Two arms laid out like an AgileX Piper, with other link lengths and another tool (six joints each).
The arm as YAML. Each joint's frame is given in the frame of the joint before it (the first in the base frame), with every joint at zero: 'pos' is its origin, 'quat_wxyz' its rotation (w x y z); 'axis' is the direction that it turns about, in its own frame. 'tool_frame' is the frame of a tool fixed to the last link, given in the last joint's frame.
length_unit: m
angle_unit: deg
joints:
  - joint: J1
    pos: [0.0, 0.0, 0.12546]
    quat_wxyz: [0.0, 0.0, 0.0, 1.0]
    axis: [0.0, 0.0, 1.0]
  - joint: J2
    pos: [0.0, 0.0, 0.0]
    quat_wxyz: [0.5, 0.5, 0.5, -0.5]
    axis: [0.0, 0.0, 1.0]
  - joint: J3
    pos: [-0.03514, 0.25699, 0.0]
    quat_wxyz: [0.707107, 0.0, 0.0, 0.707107]
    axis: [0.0, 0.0, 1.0]
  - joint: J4
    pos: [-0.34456, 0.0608, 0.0]
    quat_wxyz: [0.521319, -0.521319, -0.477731, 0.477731]
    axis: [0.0, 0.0, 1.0]
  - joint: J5
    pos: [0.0, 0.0, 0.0]
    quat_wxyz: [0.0, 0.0, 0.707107, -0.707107]
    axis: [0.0, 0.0, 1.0]
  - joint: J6
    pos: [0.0, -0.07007, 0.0]
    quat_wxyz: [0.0, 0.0, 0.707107, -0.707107]
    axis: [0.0, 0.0, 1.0]
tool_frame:
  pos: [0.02, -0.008, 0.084]
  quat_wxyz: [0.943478, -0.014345, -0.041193, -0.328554]
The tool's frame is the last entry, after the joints.
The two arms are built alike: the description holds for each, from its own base.
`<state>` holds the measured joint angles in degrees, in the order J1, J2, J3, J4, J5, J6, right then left.
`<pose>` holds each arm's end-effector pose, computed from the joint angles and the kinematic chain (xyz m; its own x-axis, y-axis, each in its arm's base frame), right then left.
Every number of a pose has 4 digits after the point.
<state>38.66 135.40 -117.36 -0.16 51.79 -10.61 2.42 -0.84 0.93 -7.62 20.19 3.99</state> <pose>0.4897 0.4061 0.1003 0.0201 0.9802 0.1969 0.9427 -0.0841 0.3228 0.2410 0.0122 0.1957 0.2797 0.6687 0.6889 0.1714 -0.7408 0.6495</pose>
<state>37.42 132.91 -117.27 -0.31 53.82 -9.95 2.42 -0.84 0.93 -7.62 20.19 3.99</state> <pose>0.4953 0.3925 0.1242 0.0503 0.9779 0.2028 0.9384 -0.1158 0.3256 0.2410 0.0122 0.1957 0.2797 0.6687 0.6889 0.1714 -0.7408 0.6495</pose>
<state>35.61 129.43 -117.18 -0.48 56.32 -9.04 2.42 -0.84 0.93 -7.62 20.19 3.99</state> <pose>0.5024 0.3721 0.1581 0.0928 0.9720 0.2157 0.9287 -0.1626 0.3334 0.2410 0.0122 0.1957 0.2797 0.6687 0.6889 0.1714 -0.7408 0.6495</pose>
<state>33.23 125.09 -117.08 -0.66 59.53 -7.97 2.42 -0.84 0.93 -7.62 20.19 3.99</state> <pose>0.5083 0.3441 0.1995 0.1466 0.9618 0.2313 0.9134 -0.2214 0.3416 0.2410 0.0122 0.1957 0.2797 0.6687 0.6889 0.1714 -0.7408 0.6495</pose>
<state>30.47 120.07 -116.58 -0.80 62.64 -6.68 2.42 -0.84 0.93 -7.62 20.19 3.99</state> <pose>0.5109 0.3104 0.2441 0.2080 0.9447 0.2534 0.8900 -0.2903 0.3517 0.2410 0.0122 0.1957 0.2797 0.6687 0.6889 0.1714 -0.7408 0.6495</pose>
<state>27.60 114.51 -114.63 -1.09 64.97 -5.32 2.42 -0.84 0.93 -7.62 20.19 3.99</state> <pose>0.5079 0.2738 0.2825 0.2707 0.9231 0.2731 0.8608 -0.3591 0.3607 0.2410 0.0122 0.1957 0.2797 0.6687 0.6889 0.1714 -0.7408 0.6495</pose>
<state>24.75 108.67 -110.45 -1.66 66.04 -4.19 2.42 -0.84 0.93 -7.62 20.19 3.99</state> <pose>0.5003 0.2368 0.3064 0.3303 0.9013 0.2804 0.8307 -0.4186 0.3669 0.2410 0.0122 0.1957 0.2797 0.6687 0.6889 0.1714 -0.7408 0.6495</pose>
